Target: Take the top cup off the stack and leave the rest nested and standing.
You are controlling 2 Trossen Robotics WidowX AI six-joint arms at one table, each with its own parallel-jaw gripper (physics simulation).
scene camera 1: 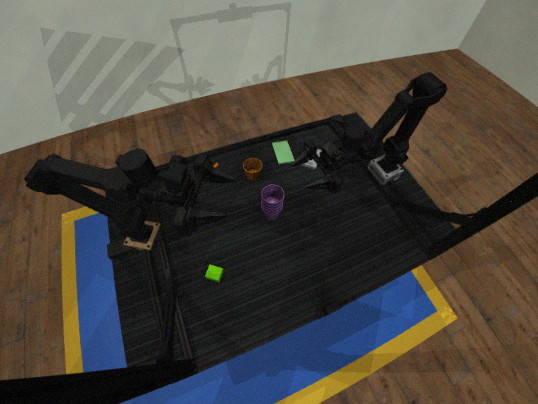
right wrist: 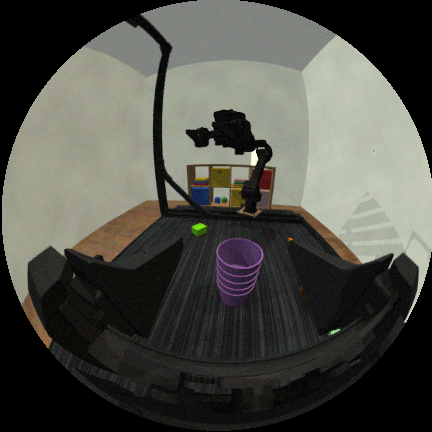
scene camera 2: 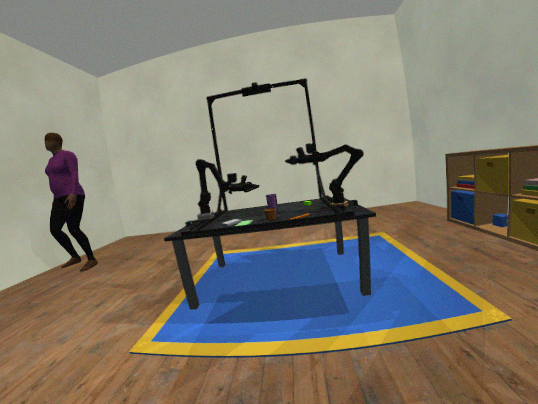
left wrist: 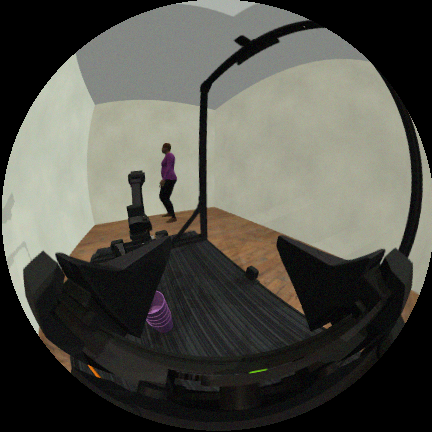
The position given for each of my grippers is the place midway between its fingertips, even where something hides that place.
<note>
My left gripper (left wrist: pixel 224 241) is open, holding nothing. My right gripper (scene camera 1: pixel 298 176) is open and holds nothing.
My left gripper also shows in the right wrist view (right wrist: pixel 197 127). My right gripper shows as well in the right wrist view (right wrist: pixel 237 244) and in the left wrist view (left wrist: pixel 143 261).
</note>
